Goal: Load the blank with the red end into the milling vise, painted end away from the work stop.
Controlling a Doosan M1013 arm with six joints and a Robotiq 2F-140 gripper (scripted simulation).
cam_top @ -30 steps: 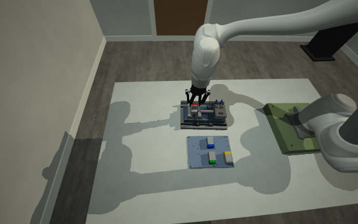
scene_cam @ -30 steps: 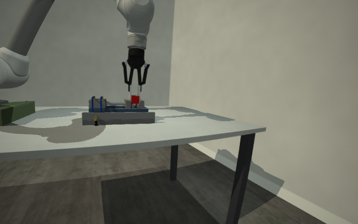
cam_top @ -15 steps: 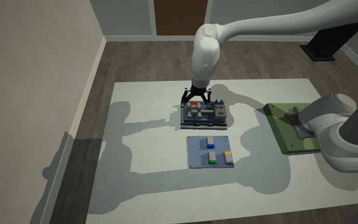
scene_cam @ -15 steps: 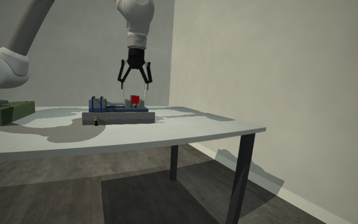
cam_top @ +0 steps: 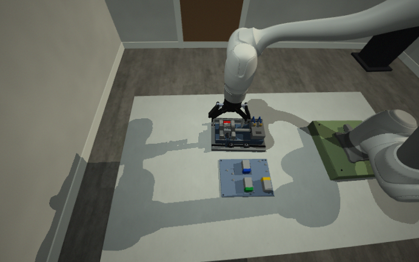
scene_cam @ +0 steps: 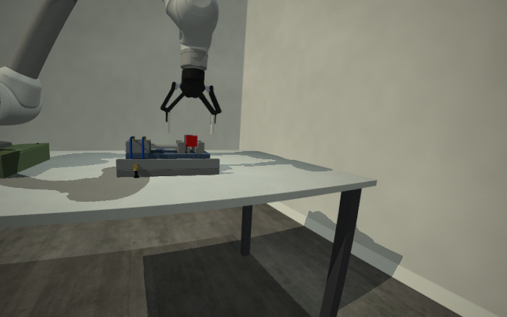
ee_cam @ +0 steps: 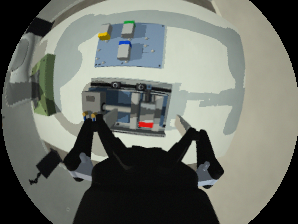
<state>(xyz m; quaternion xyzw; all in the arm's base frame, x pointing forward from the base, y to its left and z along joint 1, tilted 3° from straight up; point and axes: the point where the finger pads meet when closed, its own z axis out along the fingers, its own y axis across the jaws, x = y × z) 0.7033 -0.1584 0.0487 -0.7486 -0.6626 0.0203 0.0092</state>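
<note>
My hand is 30 mm above the red-ended blank. Round my hand: blue-ended blank: 70 mm behind, 200 mm to the left, 110 mm below; then hose block: 170 mm behind, 20 mm to the left, 50 mm below; then vise: 70 mm behind, 10 mm to the left, 90 mm below.
</note>
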